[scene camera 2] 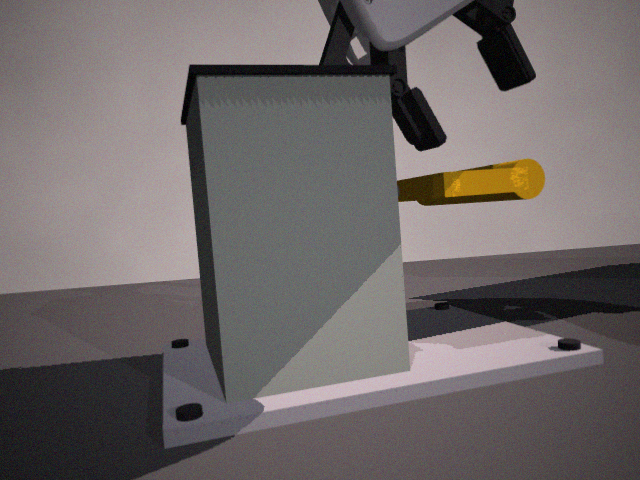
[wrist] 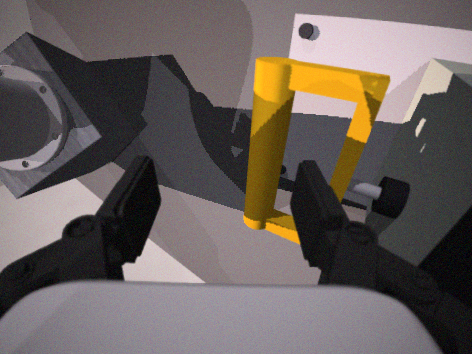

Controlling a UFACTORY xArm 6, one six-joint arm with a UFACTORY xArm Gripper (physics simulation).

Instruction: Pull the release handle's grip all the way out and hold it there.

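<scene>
The release handle's yellow grip (scene camera 2: 491,179) (wrist: 270,145) is a loop with a thick round outer bar. It sticks out sideways from the grey-green box (scene camera 2: 305,206) (wrist: 415,150), joined by a short light rod (wrist: 367,190) through a black collar (wrist: 392,197). My gripper (scene camera 2: 473,112) (wrist: 225,180) is open, tilted and above the grip, with nothing between its fingers. In the wrist view the right finger overlaps the loop's near end, and the round bar lies between the two fingers' lines, nearer the right one. In the scene view both fingertips are apart from the grip.
The box has a black lid (scene camera 2: 289,70) and stands on a pale base plate (scene camera 2: 480,353) (wrist: 350,45) with black bolts (scene camera 2: 568,343) (wrist: 306,30). The lid's right edge is close to one finger in the scene view. A dark angular block (wrist: 115,100) with a round grey flange shows at the left of the wrist view.
</scene>
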